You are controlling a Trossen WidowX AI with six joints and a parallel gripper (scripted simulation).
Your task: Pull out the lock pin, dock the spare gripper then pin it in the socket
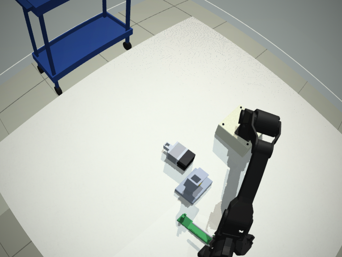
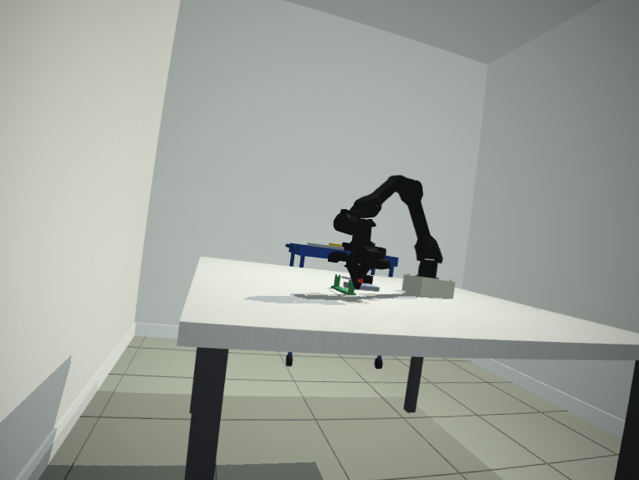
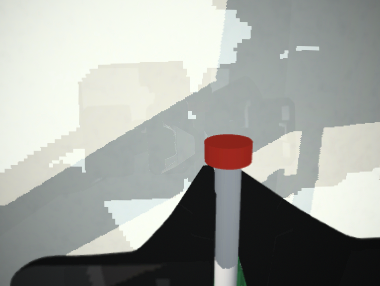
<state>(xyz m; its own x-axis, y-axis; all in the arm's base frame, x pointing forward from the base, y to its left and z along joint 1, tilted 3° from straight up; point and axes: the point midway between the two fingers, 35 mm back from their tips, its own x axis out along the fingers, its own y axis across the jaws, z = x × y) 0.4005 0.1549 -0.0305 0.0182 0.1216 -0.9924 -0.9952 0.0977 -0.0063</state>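
My gripper tip is 100 mm to the left of the green holder and 10 mm past it. From my gripper tip the other things lie so: spare gripper 320 mm to the right, 200 mm behind; then grey mount 200 mm to the right, 130 mm behind, 30 mm above.
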